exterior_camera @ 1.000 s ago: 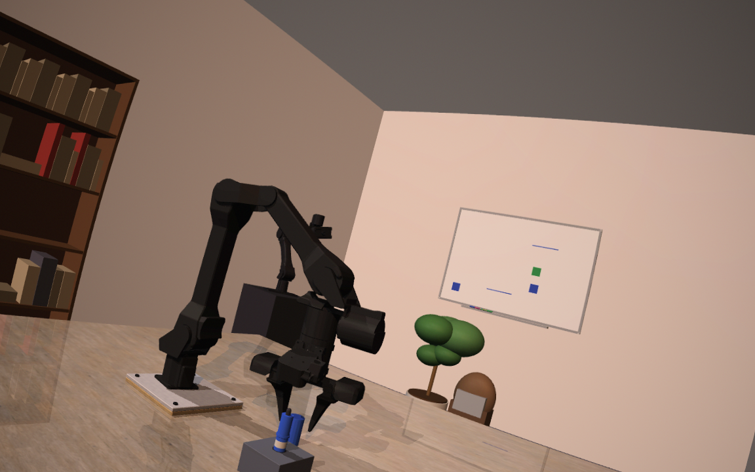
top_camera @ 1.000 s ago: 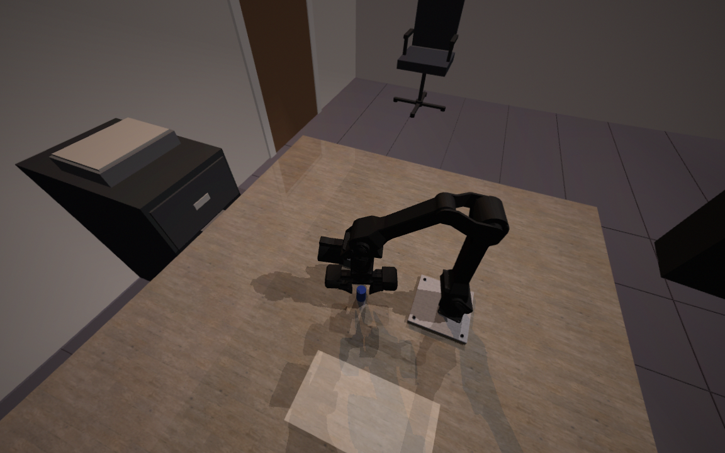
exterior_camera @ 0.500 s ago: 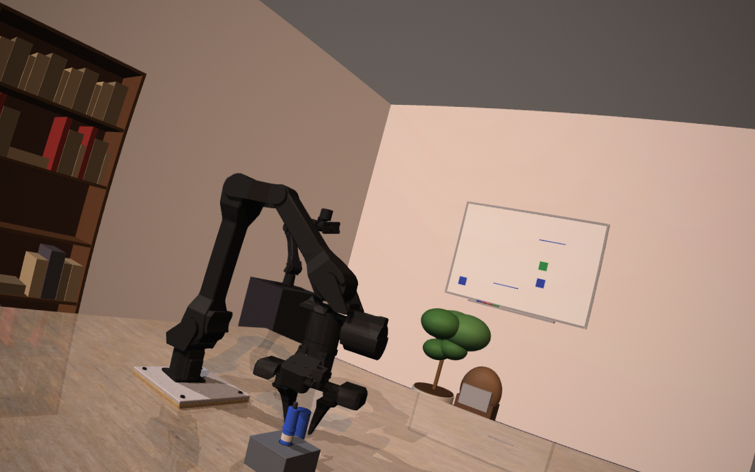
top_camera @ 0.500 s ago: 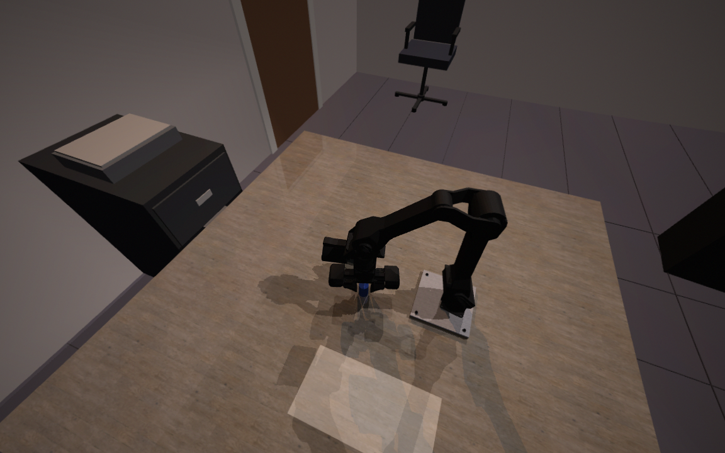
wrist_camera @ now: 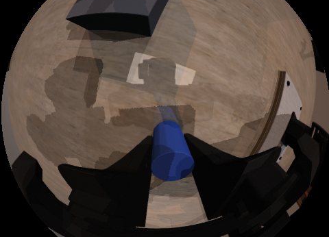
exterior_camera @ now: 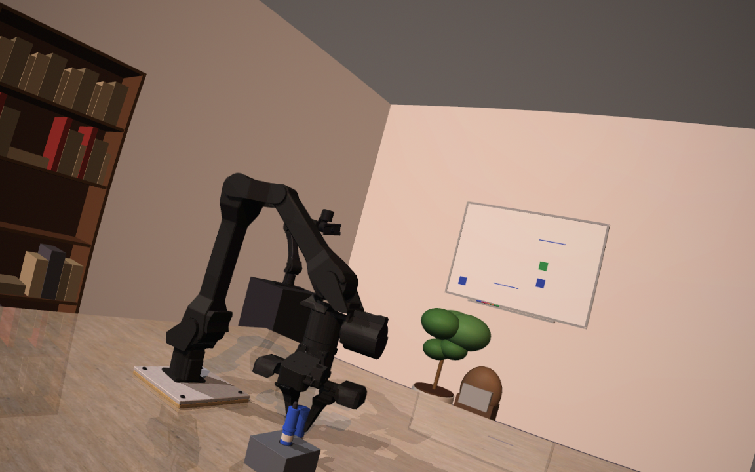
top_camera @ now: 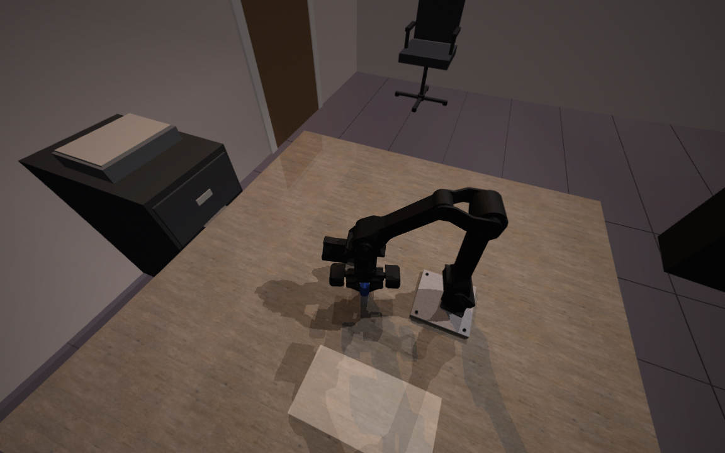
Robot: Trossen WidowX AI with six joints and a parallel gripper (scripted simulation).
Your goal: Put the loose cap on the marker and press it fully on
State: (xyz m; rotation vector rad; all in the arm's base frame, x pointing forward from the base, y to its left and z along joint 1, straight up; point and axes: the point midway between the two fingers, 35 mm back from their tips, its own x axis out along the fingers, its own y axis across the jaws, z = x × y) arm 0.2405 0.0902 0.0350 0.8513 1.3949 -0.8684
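My gripper tip is 110 mm to the left of the holder block, 90 mm short of it and 10 mm below it. Also, from my gripper tip: blue marker cap (10 mm above).
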